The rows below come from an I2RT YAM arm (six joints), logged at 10 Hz.
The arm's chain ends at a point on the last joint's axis. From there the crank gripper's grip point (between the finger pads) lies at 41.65 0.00 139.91 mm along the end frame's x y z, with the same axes.
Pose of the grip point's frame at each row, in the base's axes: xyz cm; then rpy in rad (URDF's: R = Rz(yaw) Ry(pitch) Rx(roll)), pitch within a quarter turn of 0, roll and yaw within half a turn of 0:
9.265, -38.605, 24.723, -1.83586, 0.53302, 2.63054
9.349, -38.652, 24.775, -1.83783, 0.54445, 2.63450
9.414, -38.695, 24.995, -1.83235, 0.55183, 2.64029
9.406, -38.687, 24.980, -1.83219, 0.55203, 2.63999
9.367, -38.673, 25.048, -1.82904, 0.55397, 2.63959
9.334, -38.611, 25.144, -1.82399, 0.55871, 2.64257
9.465, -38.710, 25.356, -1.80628, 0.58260, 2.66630
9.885, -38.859, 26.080, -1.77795, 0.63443, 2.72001
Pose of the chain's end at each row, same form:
17.373, -27.671, 29.996, -1.83586, 0.53302, 2.63054
17.346, -27.657, 30.090, -1.83783, 0.54445, 2.63450
17.356, -27.636, 30.259, -1.83235, 0.55183, 2.64029
17.352, -27.630, 30.243, -1.83219, 0.55203, 2.63999
17.333, -27.615, 30.278, -1.82904, 0.55397, 2.63959
17.286, -27.519, 30.324, -1.82399, 0.55871, 2.64257
17.186, -27.383, 30.373, -1.80628, 0.58260, 2.66630
16.992, -27.041, 30.866, -1.77795, 0.63443, 2.72001

